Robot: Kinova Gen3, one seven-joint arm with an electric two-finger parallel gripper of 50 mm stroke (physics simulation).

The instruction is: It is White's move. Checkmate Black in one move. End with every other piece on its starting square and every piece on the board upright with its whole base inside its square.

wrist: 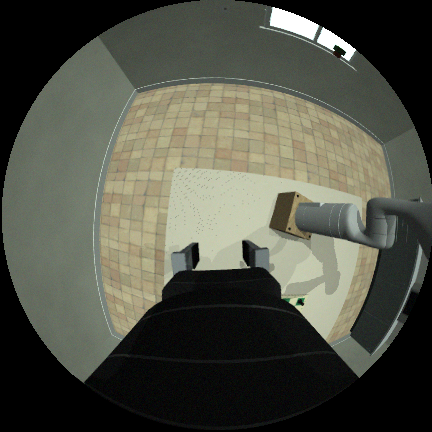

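Where they show: gripper, fingertip midpoint: (220,250); arm's base, origin of the base link: (303,216).
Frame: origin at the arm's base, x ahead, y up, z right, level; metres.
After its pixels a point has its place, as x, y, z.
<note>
My gripper (220,250) @[0.058, 0.283, 0.265] is open, with no thing between its two fingers, and hangs high above the pale table top. A small part of the green and cream chessboard (294,296) @[0.324, -0.069, -0.046] shows at the lower right, past the edge of the black gripper body. One dark piece (300,302) @[0.350, -0.051, -0.075] shows on a green square there; its kind is too small to tell. The rest of the board and its pieces are hidden behind the gripper body. The visible board part lies to the right of and below the fingers in the view.
The pale table top (225,200) @[-0.046, -0.075, 0.261] lies under the gripper. The arm's wooden base block (284,212) @[-0.010, -0.009, 0.071] stands on it at the right, with the grey arm (330,220) @[0.013, 0.152, 0.002] reaching from it to the right edge. Shadows of the arm fall on the table. Tiled floor and grey walls surround it.
</note>
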